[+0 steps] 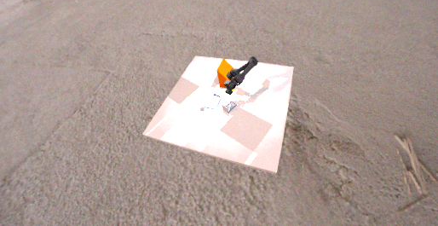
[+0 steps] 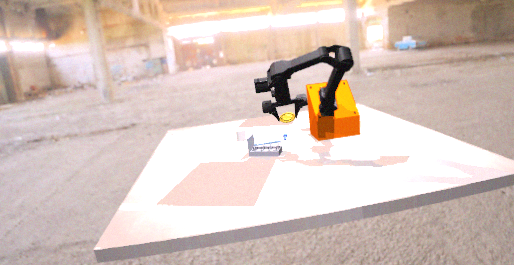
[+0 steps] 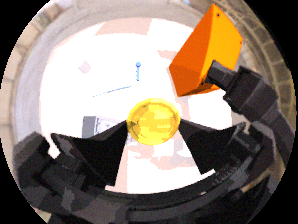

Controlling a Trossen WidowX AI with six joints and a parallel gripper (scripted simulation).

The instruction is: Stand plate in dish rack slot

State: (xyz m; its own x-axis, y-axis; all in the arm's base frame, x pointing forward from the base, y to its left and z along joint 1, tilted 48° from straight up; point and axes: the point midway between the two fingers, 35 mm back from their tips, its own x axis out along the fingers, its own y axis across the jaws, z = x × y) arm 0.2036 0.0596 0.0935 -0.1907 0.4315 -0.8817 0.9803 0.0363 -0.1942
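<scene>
The grey dish rack is 11 cm ahead of my gripper tip, 2 cm to the left of it and 11 cm below it. Also, from my gripper tip: blue spoon 18 cm to the right, 13 cm below; then yellow plate 1 cm above; then light blue mat 11 cm ahead, 17 cm to the right, 13 cm below.
</scene>
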